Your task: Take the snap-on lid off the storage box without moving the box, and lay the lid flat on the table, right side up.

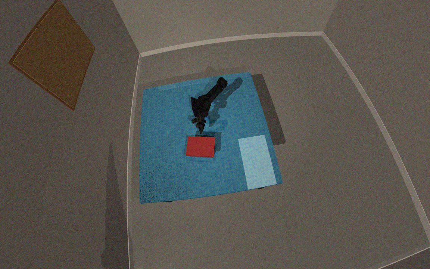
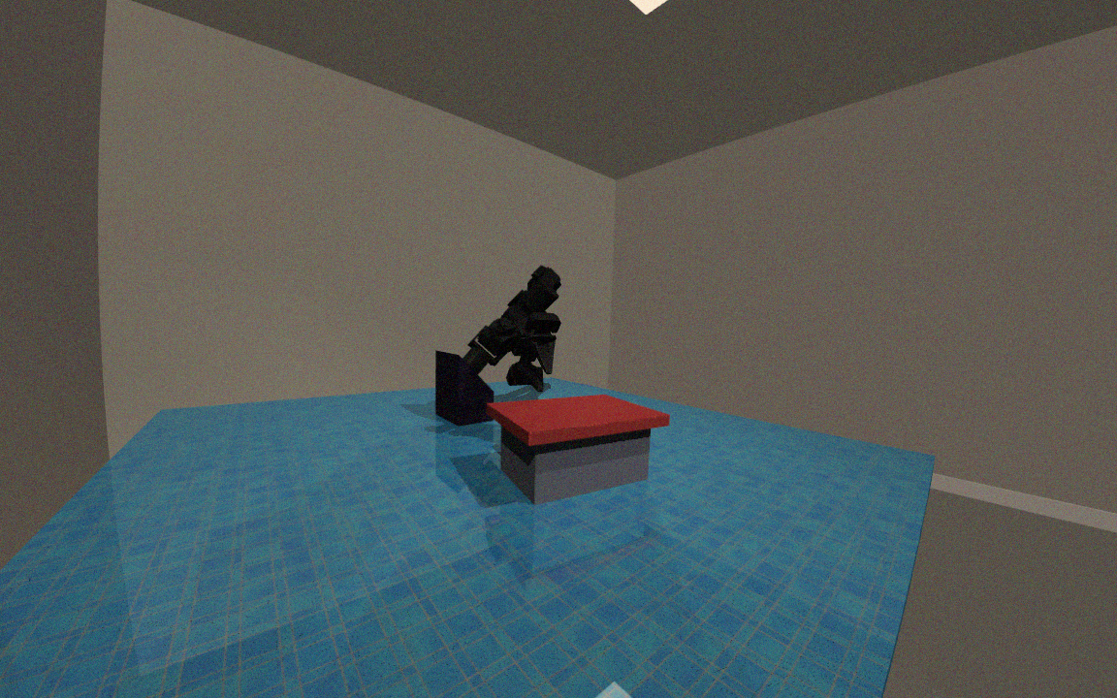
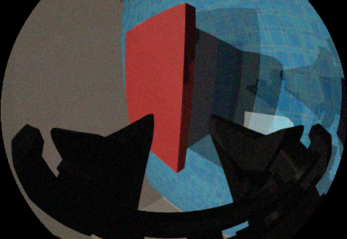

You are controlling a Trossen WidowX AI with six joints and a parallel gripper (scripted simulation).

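Right now my gripper tip is 110 mm short of the red lid, 30 mm to the left of it and 30 mm above it. Round my gripper tip: storage box 110 mm ahead, 80 mm below, 30 mm to the right.
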